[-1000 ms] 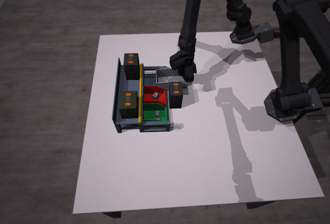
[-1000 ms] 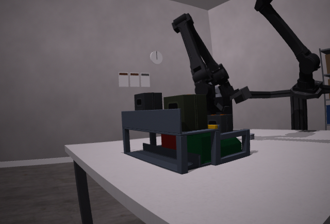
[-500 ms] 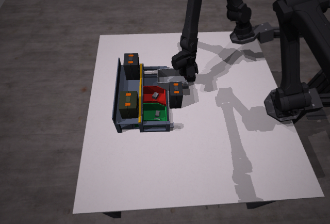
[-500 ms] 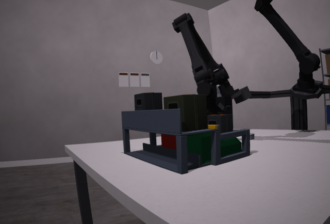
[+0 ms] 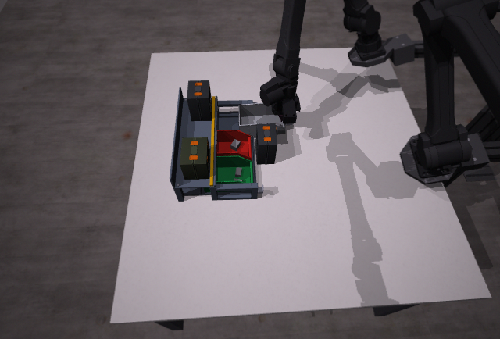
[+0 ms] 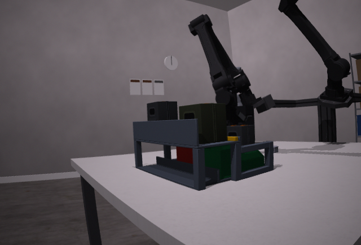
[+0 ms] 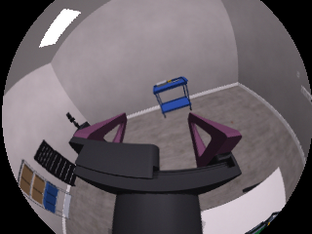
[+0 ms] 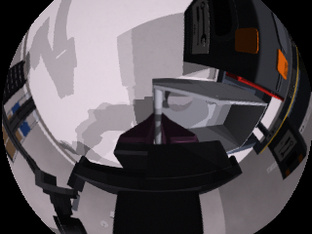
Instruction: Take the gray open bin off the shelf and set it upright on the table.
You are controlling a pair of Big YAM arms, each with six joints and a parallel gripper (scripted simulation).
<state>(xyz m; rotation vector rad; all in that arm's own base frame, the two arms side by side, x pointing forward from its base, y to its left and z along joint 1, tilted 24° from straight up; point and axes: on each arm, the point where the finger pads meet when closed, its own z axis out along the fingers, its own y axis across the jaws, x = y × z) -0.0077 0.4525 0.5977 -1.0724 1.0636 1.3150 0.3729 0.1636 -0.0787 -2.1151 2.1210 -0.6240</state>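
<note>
The gray bin lies 80 mm ahead of my right hand and 10 mm to the right of it. The rest, counted from my right hand: green bin 240 mm ahead, 190 mm to the left, 20 mm below; then red bin 220 mm ahead, 80 mm to the left, 20 mm below; then shelf 250 mm ahead, 80 mm to the left, 10 mm above.
</note>
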